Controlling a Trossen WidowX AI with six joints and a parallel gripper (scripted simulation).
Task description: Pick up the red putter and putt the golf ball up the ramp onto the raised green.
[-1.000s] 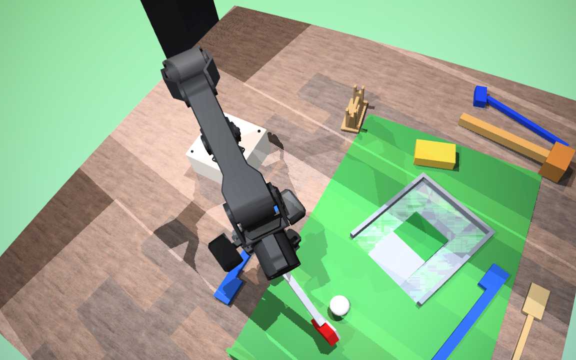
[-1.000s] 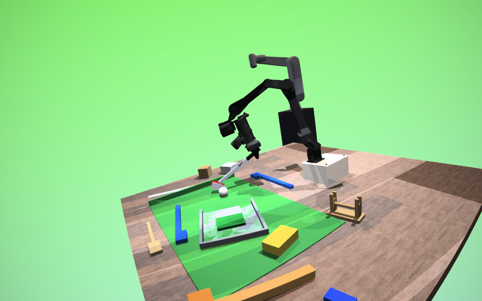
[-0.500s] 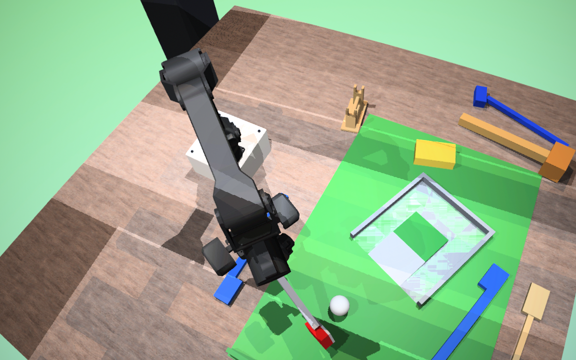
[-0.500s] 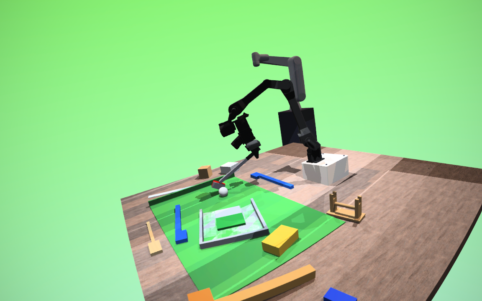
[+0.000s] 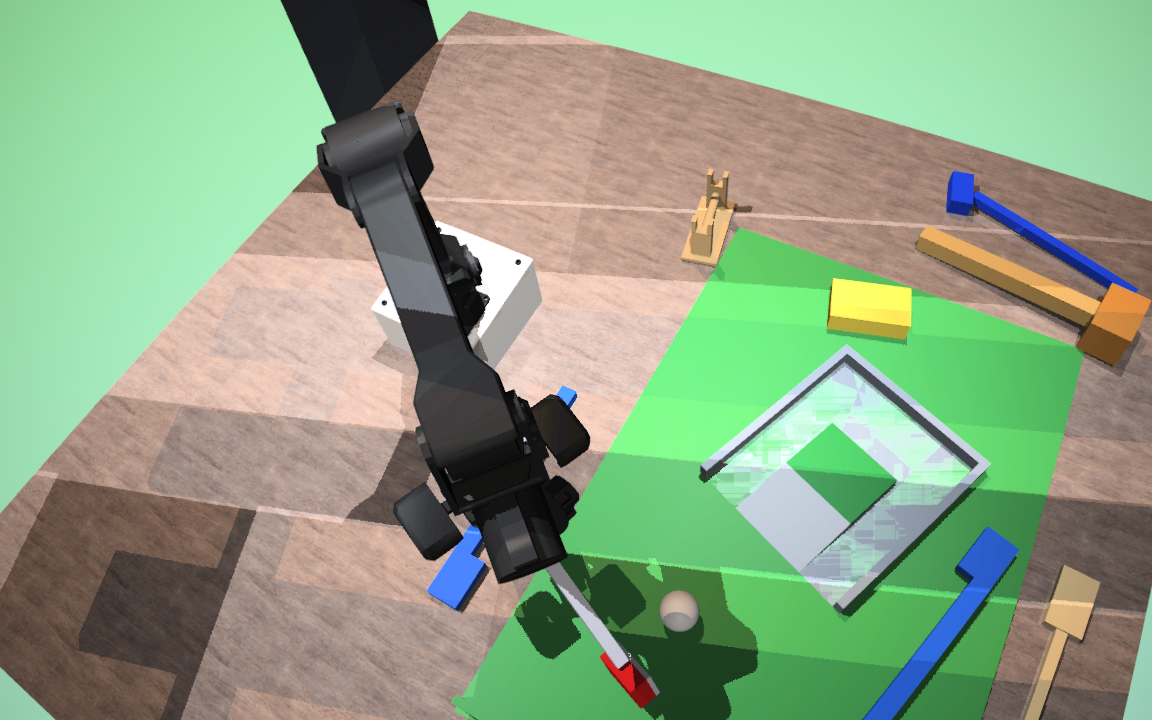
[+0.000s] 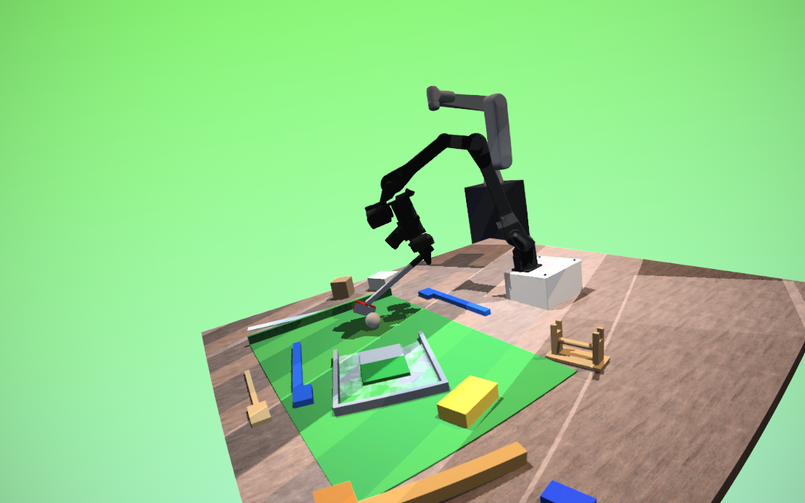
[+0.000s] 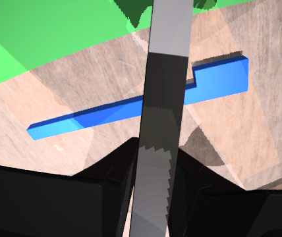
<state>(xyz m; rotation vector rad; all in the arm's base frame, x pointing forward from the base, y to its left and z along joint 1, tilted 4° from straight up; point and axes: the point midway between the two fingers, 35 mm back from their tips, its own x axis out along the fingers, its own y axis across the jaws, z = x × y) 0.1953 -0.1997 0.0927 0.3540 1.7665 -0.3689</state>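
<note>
My gripper tip is now 10 cm short of the red putter, 4 cm to the left of it and 3 cm above it. From my gripper tip the other things lie so: yellow block 46 cm to the left, 27 cm ahead, 11 cm below; then white golf ball 21 cm ahead, 10 cm below; then wooden stand 51 cm to the left, 9 cm below, 3 cm ahead.
</note>
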